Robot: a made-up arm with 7 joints.
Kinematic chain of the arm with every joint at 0, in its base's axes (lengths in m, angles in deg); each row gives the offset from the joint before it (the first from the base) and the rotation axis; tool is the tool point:
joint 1: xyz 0 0 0.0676 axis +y
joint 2: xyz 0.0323 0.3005 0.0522 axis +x
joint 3: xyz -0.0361 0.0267 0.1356 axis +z
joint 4: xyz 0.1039 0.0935 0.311 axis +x
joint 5: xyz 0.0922 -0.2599 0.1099 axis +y
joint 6: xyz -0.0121 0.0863 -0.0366 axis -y
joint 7: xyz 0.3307 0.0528 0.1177 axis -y
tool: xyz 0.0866 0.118 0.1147
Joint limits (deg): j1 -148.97..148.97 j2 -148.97..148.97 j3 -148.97..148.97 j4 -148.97..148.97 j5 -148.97..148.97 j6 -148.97..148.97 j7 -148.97..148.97
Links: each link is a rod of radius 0.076 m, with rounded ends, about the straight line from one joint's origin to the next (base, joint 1, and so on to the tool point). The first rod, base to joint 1, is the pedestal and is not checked.
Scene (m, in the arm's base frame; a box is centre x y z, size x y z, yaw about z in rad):
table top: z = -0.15
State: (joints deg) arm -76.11 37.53 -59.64 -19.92 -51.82 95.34 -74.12
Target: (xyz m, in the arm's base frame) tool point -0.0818 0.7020 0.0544
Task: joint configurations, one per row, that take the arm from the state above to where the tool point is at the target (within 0.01 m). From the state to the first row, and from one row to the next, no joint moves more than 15 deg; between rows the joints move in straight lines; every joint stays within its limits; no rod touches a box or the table.
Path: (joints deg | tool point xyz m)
1: -76.94 23.18 -60.48 -17.86 -55.12 99.86 -71.49 | -0.7458 0.3277 0.2572
2: -77.76 8.82 -61.32 -15.79 -58.41 104.38 -68.86 | -0.6655 0.5155 0.2020
3: -78.59 -5.53 -62.17 -13.73 -61.71 108.90 -66.22 | -0.5354 0.6526 0.1481
4: -79.42 -19.89 -63.01 -11.67 -65.00 113.42 -63.59 | -0.3786 0.7283 0.1022
5: -80.25 -34.24 -63.85 -9.61 -68.30 117.95 -60.96 | -0.2198 0.7417 0.0699
6: -81.07 -48.60 -64.69 -7.54 -71.59 122.47 -58.33 | -0.0818 0.7020 0.0544

